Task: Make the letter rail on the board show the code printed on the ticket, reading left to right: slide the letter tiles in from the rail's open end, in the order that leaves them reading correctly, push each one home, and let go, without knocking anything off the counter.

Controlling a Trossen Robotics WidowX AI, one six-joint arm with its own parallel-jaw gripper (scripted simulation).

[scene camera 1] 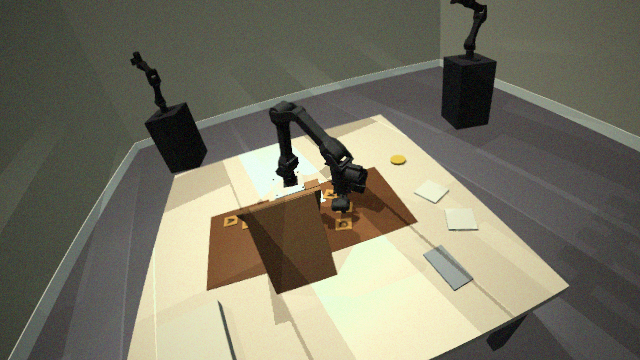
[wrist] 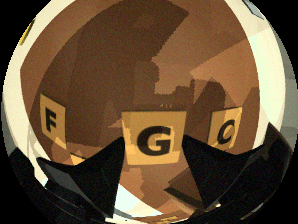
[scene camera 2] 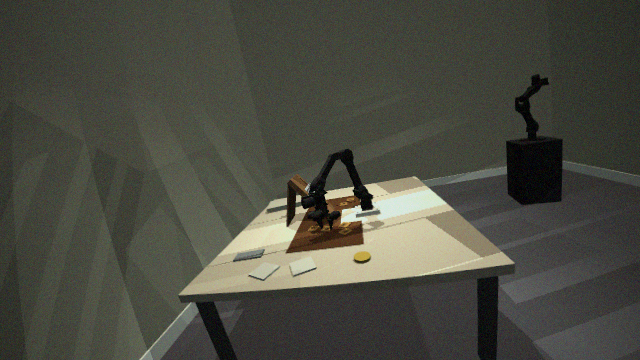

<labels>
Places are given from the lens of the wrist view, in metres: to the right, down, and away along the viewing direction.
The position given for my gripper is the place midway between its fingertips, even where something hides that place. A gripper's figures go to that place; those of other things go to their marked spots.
my gripper (wrist: 154,140): 0.00, 0.03, 0.10
orange tile marked g (wrist: 151,137): 0.00, 0.02, 0.09
</labels>
